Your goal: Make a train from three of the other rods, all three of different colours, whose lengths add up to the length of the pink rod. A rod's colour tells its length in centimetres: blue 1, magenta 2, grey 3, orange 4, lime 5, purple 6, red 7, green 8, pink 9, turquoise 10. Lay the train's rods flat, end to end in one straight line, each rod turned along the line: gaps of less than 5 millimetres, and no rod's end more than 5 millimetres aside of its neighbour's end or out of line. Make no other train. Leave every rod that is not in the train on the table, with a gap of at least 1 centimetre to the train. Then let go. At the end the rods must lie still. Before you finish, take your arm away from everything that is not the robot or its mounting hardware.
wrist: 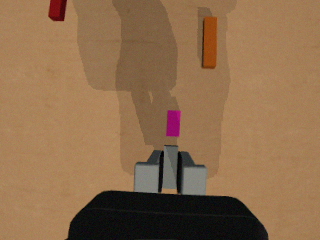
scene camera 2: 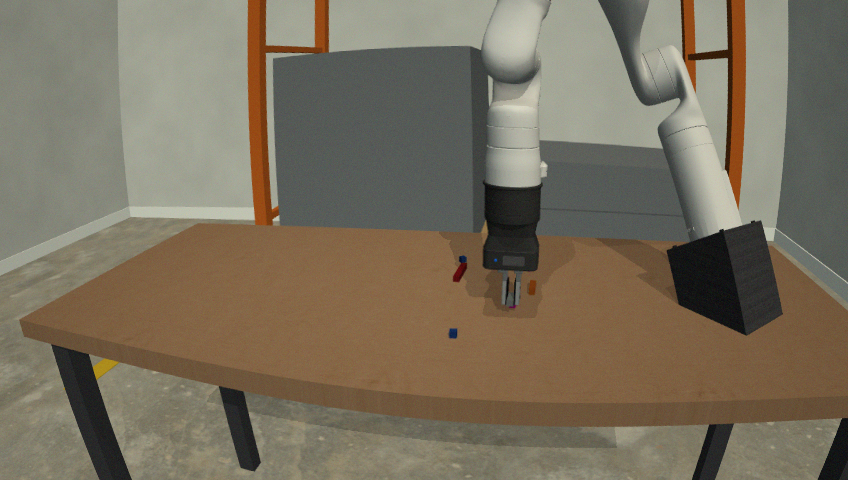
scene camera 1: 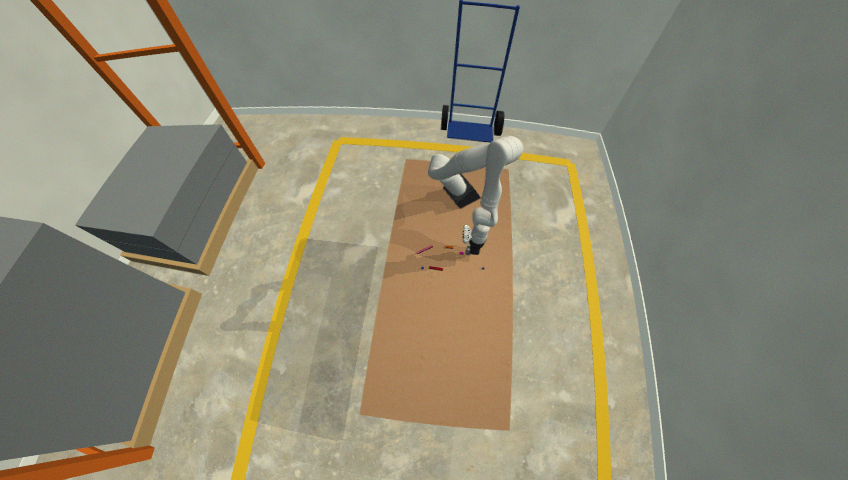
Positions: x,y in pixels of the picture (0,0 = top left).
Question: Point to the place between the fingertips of my gripper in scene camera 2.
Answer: At 510,302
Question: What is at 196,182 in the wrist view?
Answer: My gripper.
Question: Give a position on an orange rod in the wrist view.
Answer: At 209,43
